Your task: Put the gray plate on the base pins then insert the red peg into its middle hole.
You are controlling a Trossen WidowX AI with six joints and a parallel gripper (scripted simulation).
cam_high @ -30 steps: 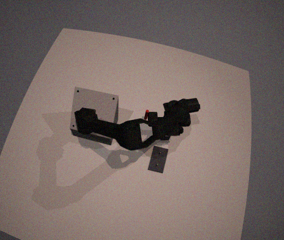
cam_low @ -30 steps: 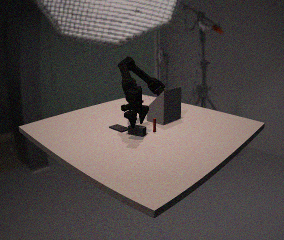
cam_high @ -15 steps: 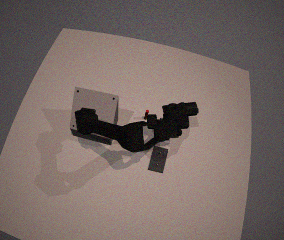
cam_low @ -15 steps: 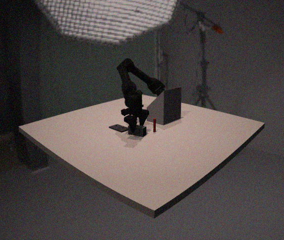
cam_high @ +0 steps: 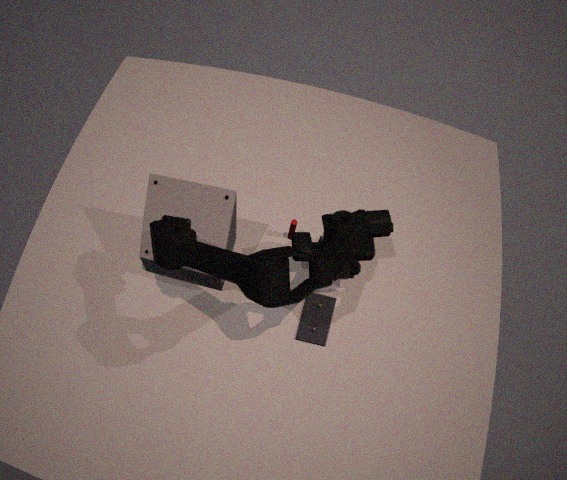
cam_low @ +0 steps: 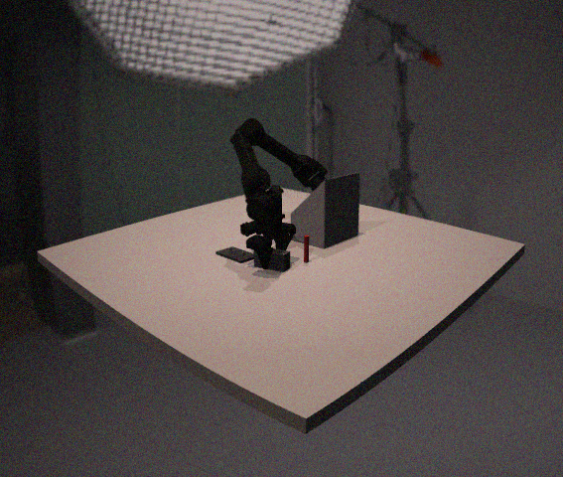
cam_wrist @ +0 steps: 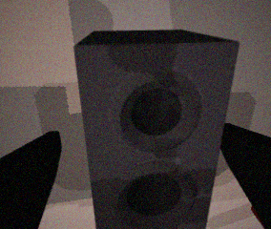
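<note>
My gripper tip is 30 mm below the gray plate. Also, from my gripper tip: dark pin base 10 mm behind, 150 mm to the right; then red peg 100 mm behind, 50 mm to the left, 30 mm above.
</note>
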